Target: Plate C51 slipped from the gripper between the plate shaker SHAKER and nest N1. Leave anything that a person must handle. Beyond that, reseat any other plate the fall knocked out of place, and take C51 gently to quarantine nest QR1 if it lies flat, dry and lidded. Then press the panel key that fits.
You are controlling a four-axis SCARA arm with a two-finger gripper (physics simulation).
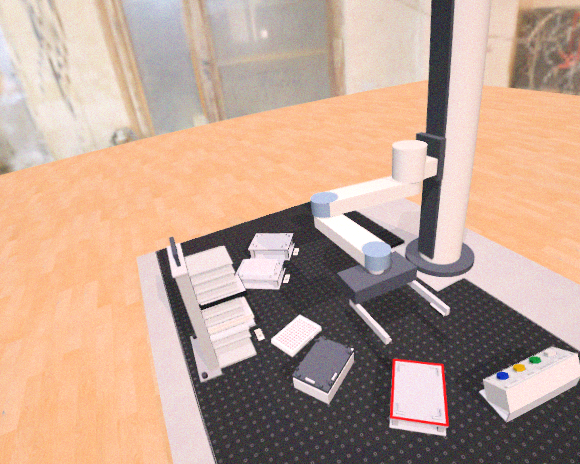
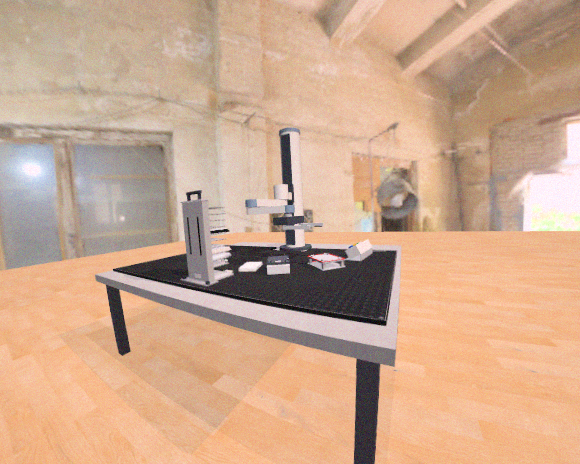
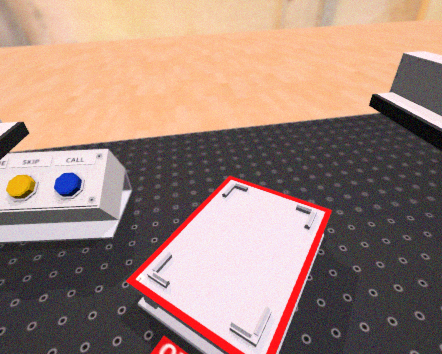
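Where they show: gripper, fingertip midpoint: (image 1: 419,325) (image 2: 317,225) (image 3: 204,92); arm's base, link origin: (image 1: 438,256) (image 2: 295,248).
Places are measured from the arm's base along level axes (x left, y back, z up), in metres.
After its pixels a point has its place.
A white plate with a grid of wells, C51 by its place (image 1: 296,335) {z 0.029, x 0.082, y -0.644 m} (image 2: 250,266) {z 0.029, x 0.092, y -0.671 m}, lies flat on the mat beside the dark-topped SHAKER (image 1: 324,364) {z 0.068, x 0.241, y -0.640 m} (image 2: 278,265) {z 0.059, x 0.267, y -0.701 m}. Its lid and any wetness cannot be made out. The red-rimmed nest QR1 (image 1: 419,392) {z 0.053, x 0.417, y -0.491 m} (image 2: 326,258) {z 0.053, x 0.424, y -0.510 m} (image 3: 235,255) {z 0.053, x 0.396, y -0.479 m} bears no plate; its four corner guides show. The panel (image 1: 535,384) {z 0.080, x 0.554, y -0.280 m} (image 2: 360,251) {z 0.061, x 0.556, y -0.351 m} (image 3: 60,212) {z 0.052, x 0.486, y -0.306 m} has a blue CALL key (image 3: 68,185) {z 0.081, x 0.494, y -0.322 m} and a yellow SKIP key (image 3: 21,186) {z 0.081, x 0.501, y -0.273 m}, plus green and whitish keys. My gripper (image 1: 418,327) {z 0.206, x 0.363, y -0.460 m} (image 2: 303,226) (image 3: 204,92) {z 0.206, x 0.363, y -0.460 m} is open and empty, raised above the mat behind QR1. Nest N1's label is unreadable.
A tall shelf rack (image 1: 196,315) {z 0.221, x 0.066, y -0.888 m} (image 2: 197,240) {z 0.188, x 0.015, y -0.903 m} stands at the left, with plates on some shelves. Two low whitish units (image 1: 271,242) {z 0.066, x -0.384, y -0.518 m} (image 1: 261,269) {z 0.071, x -0.228, y -0.623 m} stand beyond it. The arm's column (image 1: 462,150) {z 0.436, x 0.070, y -0.028 m} (image 2: 296,175) {z 0.546, x 0.061, y -0.044 m} rises at the table's back.
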